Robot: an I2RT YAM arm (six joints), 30 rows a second.
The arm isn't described. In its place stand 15 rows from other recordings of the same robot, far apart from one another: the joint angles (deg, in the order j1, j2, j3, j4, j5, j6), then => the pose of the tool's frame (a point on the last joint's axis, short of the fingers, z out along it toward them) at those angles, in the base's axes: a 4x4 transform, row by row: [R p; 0 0 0 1], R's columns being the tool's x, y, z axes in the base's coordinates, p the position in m.
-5.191, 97.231, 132.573, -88.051, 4.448, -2.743 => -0.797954 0.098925 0.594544 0.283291; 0.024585 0.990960 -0.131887 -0.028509; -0.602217 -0.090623 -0.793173 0.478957; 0 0 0 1
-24.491, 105.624, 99.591, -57.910, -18.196, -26.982 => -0.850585 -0.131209 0.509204 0.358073; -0.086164 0.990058 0.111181 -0.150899; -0.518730 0.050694 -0.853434 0.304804; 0 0 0 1
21.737, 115.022, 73.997, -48.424, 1.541, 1.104 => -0.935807 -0.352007 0.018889 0.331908; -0.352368 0.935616 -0.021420 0.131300; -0.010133 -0.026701 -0.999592 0.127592; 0 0 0 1
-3.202, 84.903, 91.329, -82.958, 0.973, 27.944 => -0.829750 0.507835 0.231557 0.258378; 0.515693 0.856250 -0.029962 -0.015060; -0.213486 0.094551 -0.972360 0.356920; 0 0 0 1
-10.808, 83.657, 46.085, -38.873, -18.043, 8.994 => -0.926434 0.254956 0.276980 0.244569; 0.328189 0.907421 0.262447 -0.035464; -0.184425 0.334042 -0.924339 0.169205; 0 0 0 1
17.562, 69.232, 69.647, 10.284, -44.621, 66.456 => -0.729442 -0.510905 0.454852 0.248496; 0.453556 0.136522 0.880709 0.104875; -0.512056 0.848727 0.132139 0.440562; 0 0 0 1
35.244, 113.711, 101.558, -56.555, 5.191, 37.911 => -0.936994 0.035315 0.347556 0.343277; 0.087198 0.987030 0.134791 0.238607; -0.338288 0.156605 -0.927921 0.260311; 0 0 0 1
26.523, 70.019, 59.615, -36.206, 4.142, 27.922 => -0.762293 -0.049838 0.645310 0.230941; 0.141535 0.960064 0.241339 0.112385; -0.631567 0.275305 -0.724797 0.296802; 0 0 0 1
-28.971, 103.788, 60.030, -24.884, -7.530, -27.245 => -0.925102 0.016791 0.379347 0.300742; -0.006583 0.998162 -0.060235 -0.161172; -0.379661 -0.058221 -0.923292 0.141998; 0 0 0 1
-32.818, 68.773, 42.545, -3.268, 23.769, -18.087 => -0.638852 0.623281 0.450986 0.213645; 0.073910 0.633218 -0.770436 -0.154853; -0.765771 -0.458863 -0.450600 0.252661; 0 0 0 1
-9.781, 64.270, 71.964, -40.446, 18.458, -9.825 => -0.597595 0.326361 0.732372 0.225515; -0.061230 0.892169 -0.447532 -0.050314; -0.799457 -0.312286 -0.513172 0.385284; 0 0 0 1
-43.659, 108.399, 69.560, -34.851, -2.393, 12.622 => -0.528694 0.816542 0.231821 0.263324; 0.806290 0.568475 -0.163502 -0.249223; -0.265291 0.100472 -0.958919 0.151934; 0 0 0 1
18.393, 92.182, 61.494, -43.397, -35.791, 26.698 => -0.998617 0.045384 0.026532 0.277700; 0.052002 0.778781 0.625137 0.114282; 0.007709 0.625653 -0.780064 0.204935; 0 0 0 1
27.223, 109.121, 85.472, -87.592, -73.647, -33.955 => -0.788211 -0.313352 -0.529655 0.272955; -0.582334 0.101434 0.806597 0.178834; -0.199024 0.944204 -0.262427 0.241304; 0 0 0 1
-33.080, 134.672, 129.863, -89.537, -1.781, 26.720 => -0.500099 0.864719 -0.046502 0.374704; 0.862113 0.502216 0.067383 -0.242759; 0.081621 -0.006392 -0.996643 0.231225; 0 0 0 1
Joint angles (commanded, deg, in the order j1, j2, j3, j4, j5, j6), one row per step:
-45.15 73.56 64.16 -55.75 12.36 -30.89
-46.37 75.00 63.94 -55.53 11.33 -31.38
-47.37 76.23 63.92 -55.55 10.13 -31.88
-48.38 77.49 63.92 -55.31 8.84 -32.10
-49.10 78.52 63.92 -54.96 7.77 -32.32
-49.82 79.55 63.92 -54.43 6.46 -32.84
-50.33 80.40 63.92 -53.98 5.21 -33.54
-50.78 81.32 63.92 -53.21 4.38 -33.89
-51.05 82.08 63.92 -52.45 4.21 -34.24
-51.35 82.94 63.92 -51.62 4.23 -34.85
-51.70 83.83 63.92 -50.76 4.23 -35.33
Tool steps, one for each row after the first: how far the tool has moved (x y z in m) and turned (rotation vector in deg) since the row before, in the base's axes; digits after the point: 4 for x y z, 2 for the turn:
-0.0003 -0.0062 -0.0067 1.62 0.54 -0.36
-0.0003 -0.0049 -0.0052 1.62 0.26 -0.08
-0.0001 -0.0053 -0.0051 1.53 -0.12 -0.33
0.0003 -0.0042 -0.0041 1.14 -0.22 -0.14
0.0005 -0.0044 -0.0041 1.11 -0.43 0.22
0.0007 -0.0033 -0.0034 0.97 -0.42 0.57
0.0011 -0.0038 -0.0035 0.56 -0.40 0.16
0.0011 -0.0032 -0.0028 0.05 -0.02 0.12
0.0011 -0.0037 -0.0033 -0.08 0.22 0.27
0.0009 -0.0039 -0.0034 -0.05 0.16 0.10

